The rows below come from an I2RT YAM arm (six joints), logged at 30 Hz.
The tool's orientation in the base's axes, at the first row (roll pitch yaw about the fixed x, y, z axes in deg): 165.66 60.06 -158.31
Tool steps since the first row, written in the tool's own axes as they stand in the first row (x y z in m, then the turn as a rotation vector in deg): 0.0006 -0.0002 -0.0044 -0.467 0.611 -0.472; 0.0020 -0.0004 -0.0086 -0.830 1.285 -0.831; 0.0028 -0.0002 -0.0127 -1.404 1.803 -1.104; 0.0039 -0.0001 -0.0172 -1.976 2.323 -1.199; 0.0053 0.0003 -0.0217 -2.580 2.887 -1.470; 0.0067 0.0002 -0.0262 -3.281 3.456 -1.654; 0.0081 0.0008 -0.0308 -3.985 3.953 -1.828; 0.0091 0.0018 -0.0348 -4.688 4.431 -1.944; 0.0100 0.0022 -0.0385 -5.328 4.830 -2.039
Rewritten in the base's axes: -0.0032 -0.0027 0.0016 -0.449 0.333 0.708; -0.0066 -0.0053 0.0024 -0.904 0.759 1.280; -0.0099 -0.0075 0.0037 -1.114 1.142 1.973; -0.0136 -0.0101 0.0049 -1.204 1.624 2.579; -0.0176 -0.0125 0.0059 -1.425 2.051 3.303; -0.0213 -0.0152 0.0069 -1.544 2.548 4.070; -0.0254 -0.0175 0.0080 -1.614 2.992 4.826; -0.0292 -0.0190 0.0092 -1.635 3.452 5.550; -0.0324 -0.0208 0.0102 -1.626 3.846 6.200
